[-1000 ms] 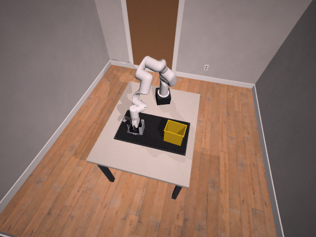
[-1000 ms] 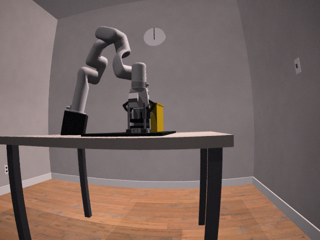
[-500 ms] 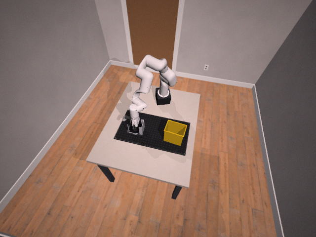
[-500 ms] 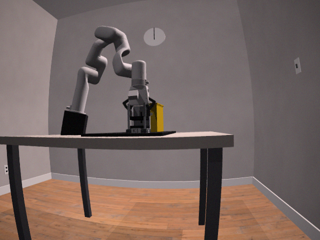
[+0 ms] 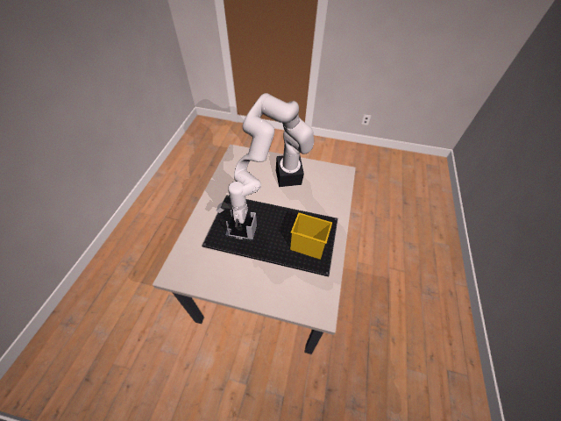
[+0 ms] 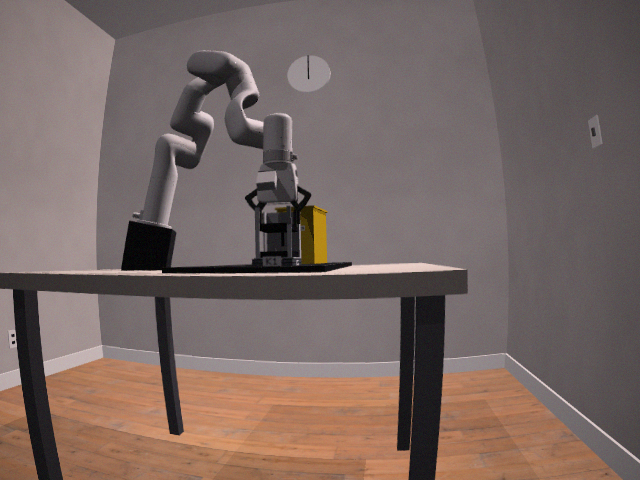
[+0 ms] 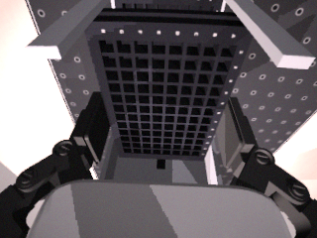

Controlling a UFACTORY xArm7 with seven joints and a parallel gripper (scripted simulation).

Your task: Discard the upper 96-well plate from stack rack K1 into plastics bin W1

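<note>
My gripper is now 90 mm to the left of the rack label K1, 90 mm above it and 10 mm past it. Also, from my hand: black 96-well plate (10 mm below); then yellow bin W1 (370 mm to the left, 60 mm ahead, 10 mm below).
</note>
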